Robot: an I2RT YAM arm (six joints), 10 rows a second.
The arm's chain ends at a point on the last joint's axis. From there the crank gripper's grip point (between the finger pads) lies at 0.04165 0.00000 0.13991 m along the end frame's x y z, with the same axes.
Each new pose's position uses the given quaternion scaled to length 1; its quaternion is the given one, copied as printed.
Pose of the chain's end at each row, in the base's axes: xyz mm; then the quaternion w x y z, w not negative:
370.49 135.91 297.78 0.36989 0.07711 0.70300 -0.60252
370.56 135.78 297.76 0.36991 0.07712 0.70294 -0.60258
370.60 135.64 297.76 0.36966 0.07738 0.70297 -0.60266
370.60 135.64 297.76 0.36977 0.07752 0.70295 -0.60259
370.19 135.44 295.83 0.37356 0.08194 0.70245 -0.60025
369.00 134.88 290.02 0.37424 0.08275 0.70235 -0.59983
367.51 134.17 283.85 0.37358 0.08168 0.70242 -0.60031
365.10 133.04 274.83 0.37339 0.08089 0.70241 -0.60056
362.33 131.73 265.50 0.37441 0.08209 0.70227 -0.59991
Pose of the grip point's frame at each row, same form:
400.49 -4.64 272.21 0.36989 0.07711 0.70300 -0.60252
400.56 -4.78 272.21 0.36991 0.07712 0.70294 -0.60258
400.50 -4.94 272.19 0.36966 0.07738 0.70297 -0.60266
400.50 -4.93 272.17 0.36977 0.07752 0.70295 -0.60259
400.39 -4.99 269.83 0.37356 0.08194 0.70245 -0.60025
399.25 -5.53 263.95 0.37424 0.08275 0.70235 -0.59983
397.75 -6.26 257.89 0.37358 0.08168 0.70242 -0.60031
395.40 -7.39 248.96 0.37339 0.08089 0.70241 -0.60056
392.71 -8.67 239.52 0.37441 0.08209 0.70227 -0.59991

